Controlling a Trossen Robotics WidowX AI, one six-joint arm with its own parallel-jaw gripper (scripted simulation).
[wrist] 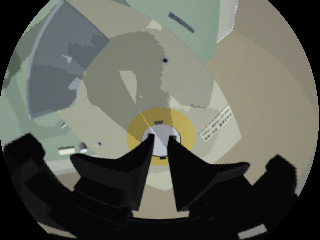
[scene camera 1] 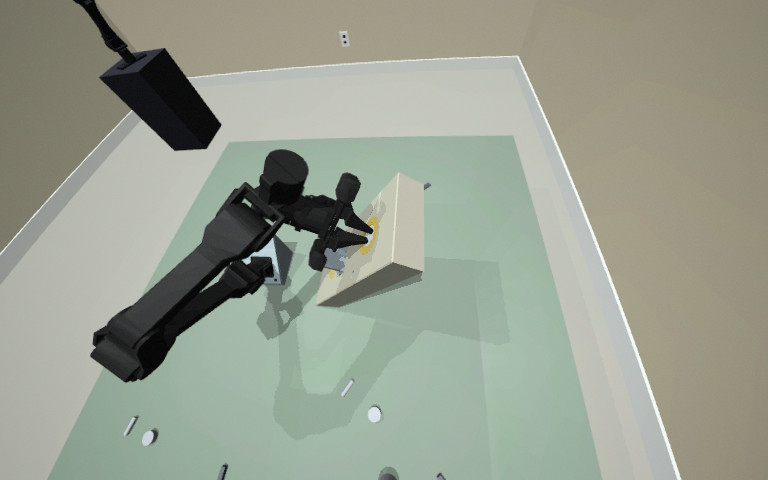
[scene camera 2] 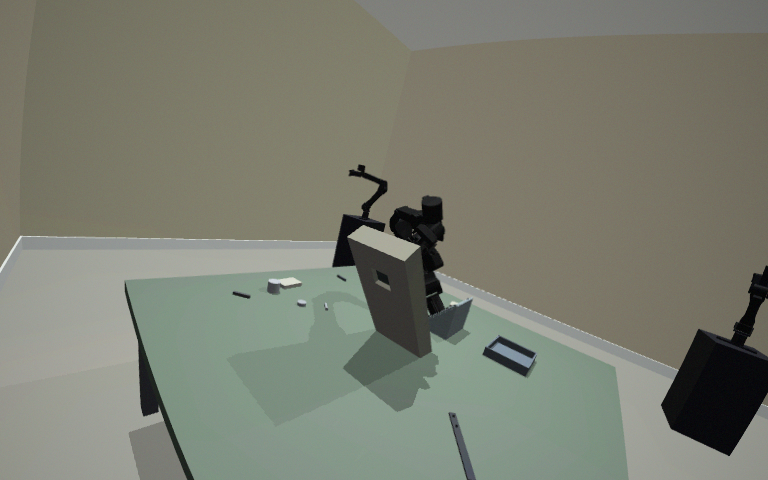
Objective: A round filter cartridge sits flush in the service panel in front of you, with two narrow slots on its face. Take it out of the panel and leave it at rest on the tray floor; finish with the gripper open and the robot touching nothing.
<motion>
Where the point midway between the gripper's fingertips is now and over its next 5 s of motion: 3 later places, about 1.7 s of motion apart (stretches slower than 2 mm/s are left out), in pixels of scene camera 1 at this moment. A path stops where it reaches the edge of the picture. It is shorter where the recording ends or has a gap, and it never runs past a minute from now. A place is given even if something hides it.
My gripper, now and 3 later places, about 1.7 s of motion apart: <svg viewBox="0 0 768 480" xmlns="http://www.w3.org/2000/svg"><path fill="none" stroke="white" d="M373 237L332 240L328 216L337 248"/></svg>
</motion>
